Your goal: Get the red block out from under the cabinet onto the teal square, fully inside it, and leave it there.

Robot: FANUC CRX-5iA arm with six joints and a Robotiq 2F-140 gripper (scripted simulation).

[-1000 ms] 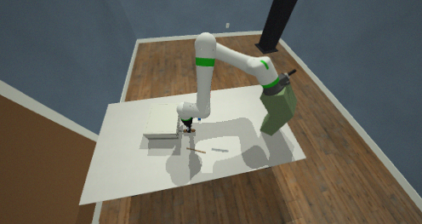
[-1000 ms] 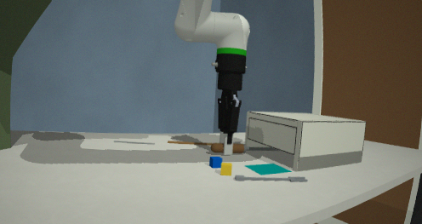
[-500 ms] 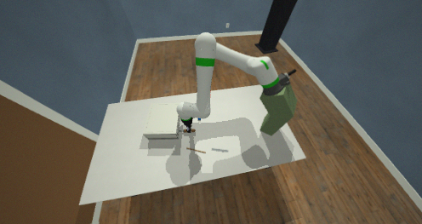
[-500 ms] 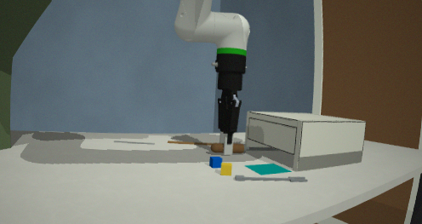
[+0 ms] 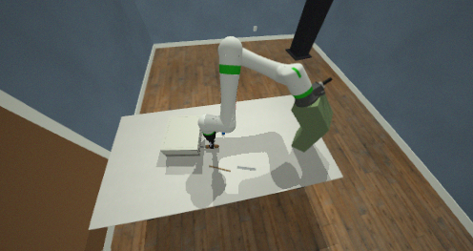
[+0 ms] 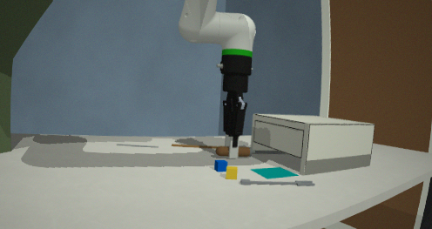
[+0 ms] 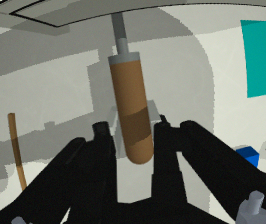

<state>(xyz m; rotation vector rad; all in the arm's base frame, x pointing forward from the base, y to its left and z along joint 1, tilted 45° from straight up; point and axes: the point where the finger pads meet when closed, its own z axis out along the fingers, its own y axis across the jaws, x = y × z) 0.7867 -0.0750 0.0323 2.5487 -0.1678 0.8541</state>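
Now: hand 120 mm past the blue block, 110 mm to the left of it and 30 mm above it. From my hand the other things lie so: teal square: 190 mm to the right, 40 mm below, 10 mm behind; thin wooden stick: 190 mm to the left, 30 mm below; hooked tool: 130 mm ahead, 80 mm to the right, 20 mm below.
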